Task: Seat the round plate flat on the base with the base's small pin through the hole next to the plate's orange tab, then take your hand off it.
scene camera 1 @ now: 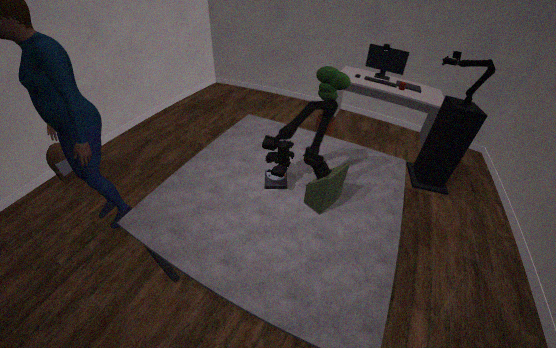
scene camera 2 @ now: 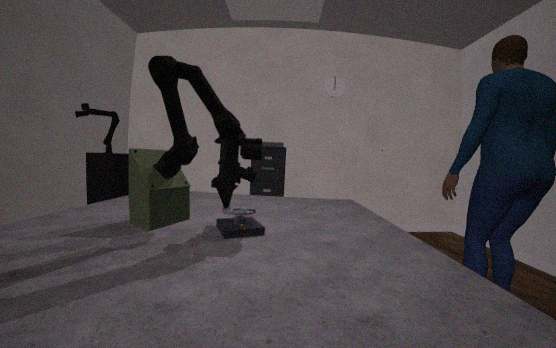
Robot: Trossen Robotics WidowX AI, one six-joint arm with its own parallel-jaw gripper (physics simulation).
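Where they show: gripper, fingertip midpoint: point(scene camera 2: 226, 207); arm's base at its link origin: point(scene camera 1: 324, 175) point(scene camera 2: 165, 169).
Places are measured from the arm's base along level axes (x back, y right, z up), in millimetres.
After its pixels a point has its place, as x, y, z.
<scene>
The round plate point(scene camera 1: 271, 177) @[-271, 27, -113] point(scene camera 2: 246, 211) @[-280, 95, -112] is pale and roughly level. In the scene camera 2 view it hangs a little above the dark square base point(scene camera 1: 276, 186) @[-239, 15, -160] point(scene camera 2: 247, 232) @[-284, 131, -167], with a gap between them. A pale hub stands on the base under the plate, and a small orange spot shows near it. My gripper point(scene camera 1: 278, 173) @[-218, 62, -110] point(scene camera 2: 226, 207) @[-218, 62, -110] points down at the plate's left edge in the scene camera 2 view and is shut on the plate's orange tab, of which a bit shows at the fingertips. The small pin and the hole beside the tab cannot be made out.
A green angular block point(scene camera 1: 325, 194) @[21, -90, -34] point(scene camera 2: 170, 207) @[-32, 39, -121] stands by the arm's foot on the grey table point(scene camera 1: 240, 250) @[-284, -395, -179] point(scene camera 2: 325, 280) @[-427, 380, -180]. A person point(scene camera 1: 60, 85) point(scene camera 2: 515, 130) stands beyond the table edge. A desk, a dark pedestal with another arm, and a cabinet stand farther off.
</scene>
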